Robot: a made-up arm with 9 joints.
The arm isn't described. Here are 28 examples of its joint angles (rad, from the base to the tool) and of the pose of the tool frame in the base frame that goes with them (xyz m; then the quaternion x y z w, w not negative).
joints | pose
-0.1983 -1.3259 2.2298 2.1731 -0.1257 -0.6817 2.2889 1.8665 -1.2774 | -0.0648 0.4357 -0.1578 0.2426 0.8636 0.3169 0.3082
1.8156 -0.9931 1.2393 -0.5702 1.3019 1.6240 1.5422 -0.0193 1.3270 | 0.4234 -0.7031 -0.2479 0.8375 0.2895 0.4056 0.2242
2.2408 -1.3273 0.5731 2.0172 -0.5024 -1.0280 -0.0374 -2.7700 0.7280 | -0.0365 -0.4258 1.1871 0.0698 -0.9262 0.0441 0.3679
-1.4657 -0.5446 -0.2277 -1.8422 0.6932 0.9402 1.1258 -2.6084 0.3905 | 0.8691 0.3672 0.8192 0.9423 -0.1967 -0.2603 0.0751
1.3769 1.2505 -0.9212 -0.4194 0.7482 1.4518 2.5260 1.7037 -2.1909 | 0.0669 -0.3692 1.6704 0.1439 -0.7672 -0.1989 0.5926
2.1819 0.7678 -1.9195 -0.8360 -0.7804 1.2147 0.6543 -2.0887 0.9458 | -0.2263 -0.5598 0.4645 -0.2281 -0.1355 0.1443 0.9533
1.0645 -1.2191 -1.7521 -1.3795 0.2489 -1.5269 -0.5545 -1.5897 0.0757 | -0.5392 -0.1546 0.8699 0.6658 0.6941 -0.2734 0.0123
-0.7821 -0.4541 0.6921 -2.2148 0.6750 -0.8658 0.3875 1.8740 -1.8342 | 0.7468 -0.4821 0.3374 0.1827 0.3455 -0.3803 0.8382
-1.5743 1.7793 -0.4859 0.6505 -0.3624 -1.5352 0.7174 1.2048 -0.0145 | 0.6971 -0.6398 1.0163 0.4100 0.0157 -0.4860 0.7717
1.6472 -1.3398 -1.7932 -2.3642 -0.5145 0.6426 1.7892 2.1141 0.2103 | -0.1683 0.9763 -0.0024 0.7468 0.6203 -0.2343 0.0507
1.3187 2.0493 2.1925 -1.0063 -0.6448 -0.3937 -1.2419 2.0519 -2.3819 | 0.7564 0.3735 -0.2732 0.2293 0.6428 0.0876 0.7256
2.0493 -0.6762 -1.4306 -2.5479 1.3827 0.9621 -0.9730 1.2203 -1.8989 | -0.8599 -0.3257 0.1962 0.5715 -0.6952 -0.4131 0.1396
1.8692 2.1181 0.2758 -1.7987 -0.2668 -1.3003 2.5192 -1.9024 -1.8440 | 0.3587 -0.0185 0.6761 -0.1008 -0.8618 0.4890 0.0898
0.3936 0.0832 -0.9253 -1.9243 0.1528 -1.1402 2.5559 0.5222 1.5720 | 0.7959 -0.6780 0.3430 0.9544 -0.1409 0.1866 0.1855
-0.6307 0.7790 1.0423 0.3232 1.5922 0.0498 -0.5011 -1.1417 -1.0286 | -0.1970 -0.2613 0.1576 -0.3963 0.0734 0.5792 0.7085
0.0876 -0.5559 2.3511 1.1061 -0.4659 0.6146 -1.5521 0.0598 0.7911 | -0.2106 -0.5474 -0.4204 0.5452 -0.7941 0.2655 0.0402
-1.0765 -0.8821 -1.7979 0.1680 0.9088 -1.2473 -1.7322 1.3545 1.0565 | -0.2376 -0.6700 1.2090 0.1782 0.0676 0.9792 0.0699
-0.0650 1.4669 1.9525 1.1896 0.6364 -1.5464 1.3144 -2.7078 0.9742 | -0.5346 -0.2207 0.4927 -0.3814 -0.8445 -0.1951 0.3214
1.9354 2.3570 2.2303 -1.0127 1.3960 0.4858 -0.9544 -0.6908 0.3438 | 0.7712 -0.1261 -0.0645 0.8815 0.4357 0.1675 0.0715
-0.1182 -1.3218 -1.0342 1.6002 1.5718 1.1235 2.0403 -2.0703 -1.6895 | -0.7929 -0.4010 1.3337 -0.1916 -0.3549 0.1156 0.9077
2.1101 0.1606 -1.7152 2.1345 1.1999 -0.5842 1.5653 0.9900 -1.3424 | -0.4272 0.6981 0.0930 -0.5137 -0.4502 0.6917 0.2345
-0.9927 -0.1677 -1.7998 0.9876 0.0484 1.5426 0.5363 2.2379 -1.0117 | 0.9693 -0.8563 1.3847 0.6801 -0.4082 0.4591 0.4000
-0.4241 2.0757 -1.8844 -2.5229 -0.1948 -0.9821 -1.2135 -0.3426 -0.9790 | -0.4286 0.3226 0.3138 -0.2768 0.5402 -0.7613 0.2280
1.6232 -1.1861 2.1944 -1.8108 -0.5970 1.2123 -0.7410 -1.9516 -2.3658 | -0.0919 -0.6089 0.4369 -0.0790 -0.2217 0.4000 0.8858
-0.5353 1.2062 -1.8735 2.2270 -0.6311 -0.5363 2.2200 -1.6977 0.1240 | 0.3870 -0.3773 0.3303 0.2325 0.9455 -0.0052 0.2280
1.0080 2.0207 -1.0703 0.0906 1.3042 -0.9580 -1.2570 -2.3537 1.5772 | 0.0546 -0.0165 0.9328 -0.8224 -0.4204 -0.2669 0.2750
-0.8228 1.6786 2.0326 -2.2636 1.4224 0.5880 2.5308 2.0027 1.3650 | -1.2156 0.1438 0.2660 -0.2176 -0.4874 0.7760 0.3362
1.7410 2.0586 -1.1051 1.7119 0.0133 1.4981 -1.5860 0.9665 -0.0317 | 0.1210 -0.7784 1.4103 -0.5072 0.1654 -0.8391 0.1065
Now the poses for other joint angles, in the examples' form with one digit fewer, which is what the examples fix.
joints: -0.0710 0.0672 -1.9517 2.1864 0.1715 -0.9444 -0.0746 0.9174 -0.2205
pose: -0.356 -0.704 -0.067 -0.127 -0.504 0.854 0.025
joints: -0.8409 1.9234 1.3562 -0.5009 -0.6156 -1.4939 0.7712 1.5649 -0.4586
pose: -0.348 -0.004 -0.406 -0.558 -0.269 0.683 0.387
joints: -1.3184 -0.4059 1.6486 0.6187 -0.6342 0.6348 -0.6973 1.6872 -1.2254
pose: 0.330 -0.075 -0.528 -0.448 0.603 0.170 0.638
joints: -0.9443 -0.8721 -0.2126 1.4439 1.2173 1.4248 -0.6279 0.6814 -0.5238
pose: -0.264 -0.391 1.635 -0.586 -0.027 -0.810 0.011
